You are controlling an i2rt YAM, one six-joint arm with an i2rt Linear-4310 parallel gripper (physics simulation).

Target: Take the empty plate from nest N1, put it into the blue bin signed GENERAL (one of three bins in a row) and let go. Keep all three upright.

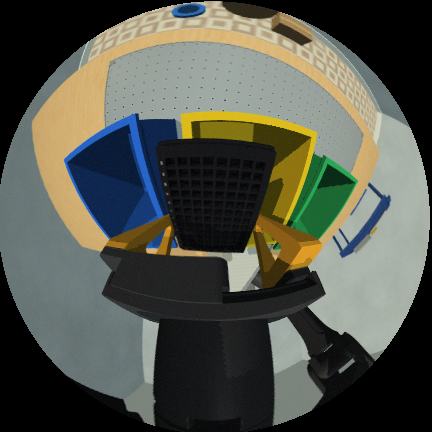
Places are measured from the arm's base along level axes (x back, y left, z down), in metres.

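Pixels of known places: gripper, between the fingertips: (213,217); arm's base, origin of its link: (251,271).
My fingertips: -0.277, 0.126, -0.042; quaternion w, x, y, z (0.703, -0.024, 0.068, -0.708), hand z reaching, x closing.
Observation:
Ahead of a thing's pixels: the offset from my fingertips to its top centre, as dx, dy, dz. Level surfaces: height alone.
My gripper (213,217) is shut on the black plate, with an orange finger at each side of its near end. The plate @(-0.013, +0.001, -0.017) (215,192) has a grid of empty square wells and extends away from the fingers. It hangs in front of the left part of the yellow bin @(-0.010, -0.043, +0.011) (250,120) and hides part of it. The blue bin @(-0.015, +0.124, +0.011) (100,195) stands upright to the left of the plate and is open at the top. The green bin @(+0.016, -0.188, +0.011) (325,200) stands at the right end of the row. The GENERAL sign and nest N1 do not show.
A grey perforated board @(dz +0.191) (215,75) lies behind the bins on the wooden table (65,125). At the far top are a blue ring-shaped object (175,11) and a brown box (290,30). A blue frame-like object (367,227) is beyond the right table edge.

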